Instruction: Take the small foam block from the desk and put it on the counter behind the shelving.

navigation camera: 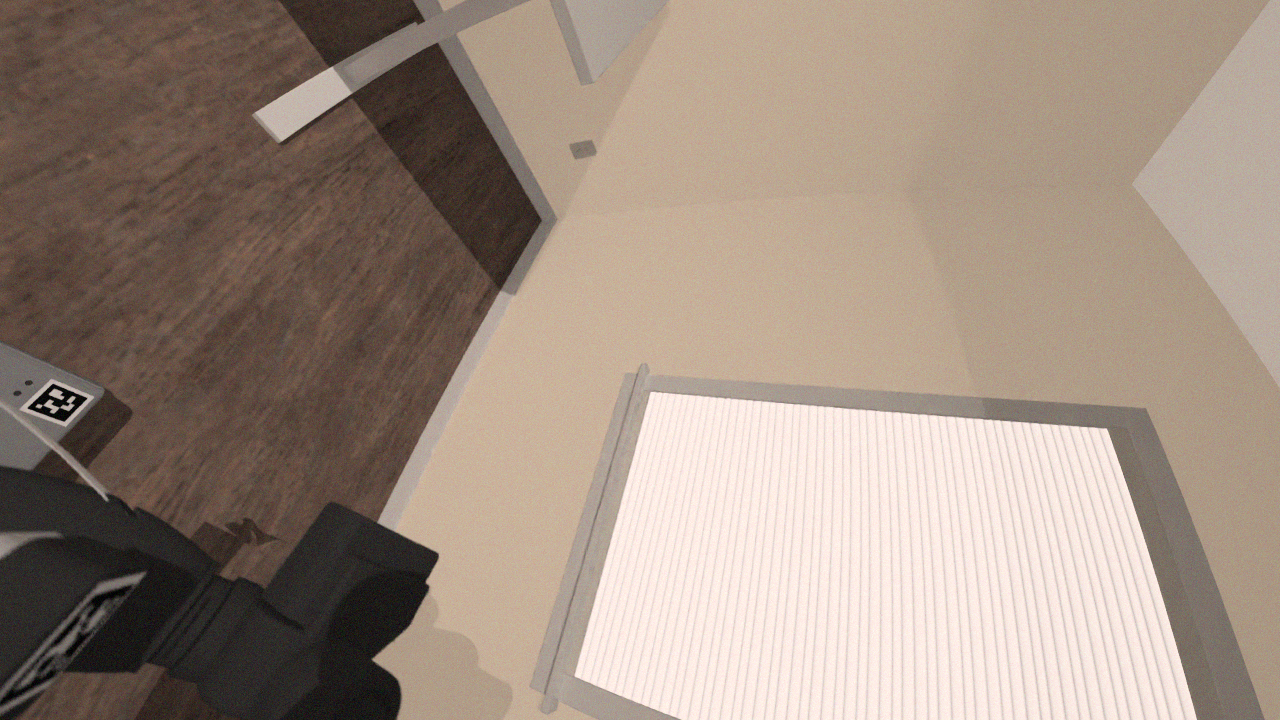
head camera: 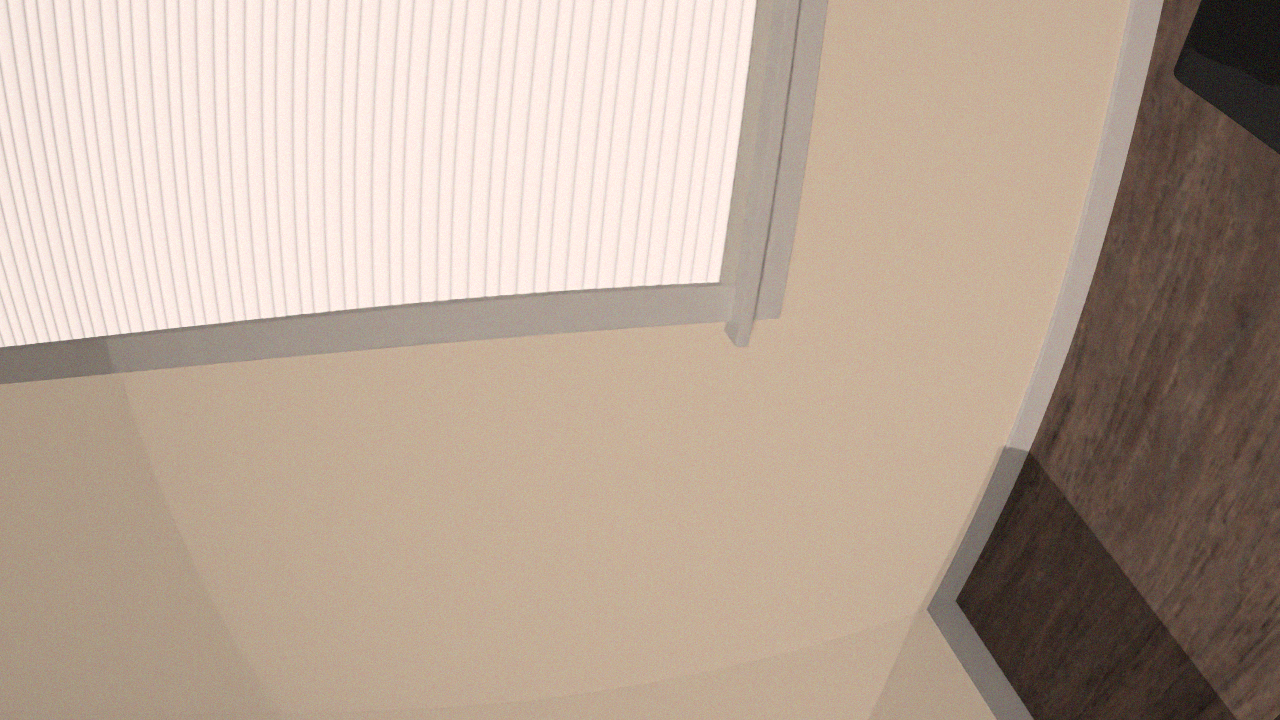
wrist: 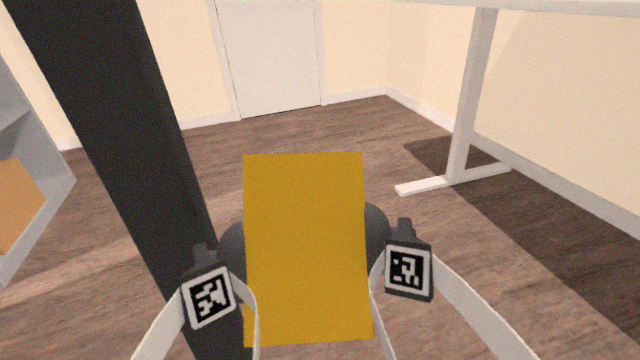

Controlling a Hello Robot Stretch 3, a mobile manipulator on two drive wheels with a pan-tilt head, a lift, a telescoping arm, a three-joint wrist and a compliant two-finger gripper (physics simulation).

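Places are measured from the robot's base along level axes (x ahead, y down, z left), in millimetres.
Pixels of known places: gripper, fingertip midpoint: (wrist: 305, 237).
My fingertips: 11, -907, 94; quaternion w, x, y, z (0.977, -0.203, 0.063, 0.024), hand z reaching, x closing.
Behind a point stands the place of what it marks, as x, y, z.
The small foam block (wrist: 306, 200) @[12, -941, 84] is a yellow-orange upright rectangle in the middle of the wrist view. My gripper (wrist: 305, 237) @[11, -907, 94] is shut on it, with one dark rounded fingertip pressed against each side, and holds it above the floor. The block hides part of both fingertips. A grey shelving unit (wrist: 50, 182) @[-1249, -77, 1996] with an orange item inside shows at the left edge of the wrist view. A white desk (wrist: 550, 6) @[692, -937, 601] stands at the right of that view, its top edge and a leg showing. I cannot make out the counter in these views.
A black post (wrist: 120, 125) crosses the left of the wrist view. A white door (wrist: 272, 55) @[306, -508, 2784] is in the far wall. A bright window (head camera: 375, 161) @[392, -1314, -961] (navigation camera: 859, 555) @[229, -1443, -968] is in the beige wall. A white table foot (navigation camera: 308, 105) stands on the wood floor in the navigation view.
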